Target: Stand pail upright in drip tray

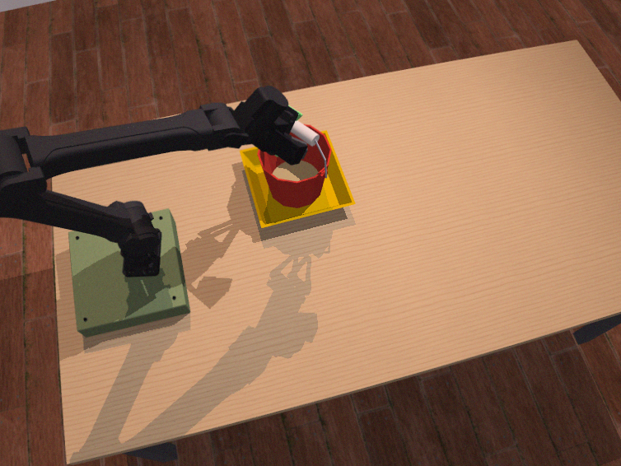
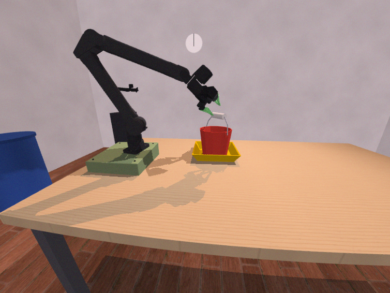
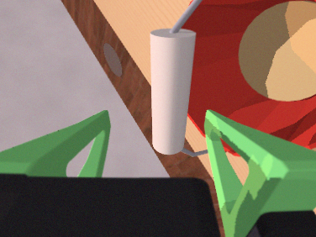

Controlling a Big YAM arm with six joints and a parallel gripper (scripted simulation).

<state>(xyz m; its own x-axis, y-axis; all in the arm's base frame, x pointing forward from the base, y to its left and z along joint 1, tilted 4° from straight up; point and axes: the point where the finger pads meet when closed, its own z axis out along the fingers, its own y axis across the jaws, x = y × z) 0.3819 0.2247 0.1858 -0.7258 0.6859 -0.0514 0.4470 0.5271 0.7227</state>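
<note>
The red pail is 130 mm below my hand, 10 mm to the left of it and 10 mm ahead of it. From my hand the other things lie so: yellow drip tray 260 mm below, 10 mm to the left.
</note>
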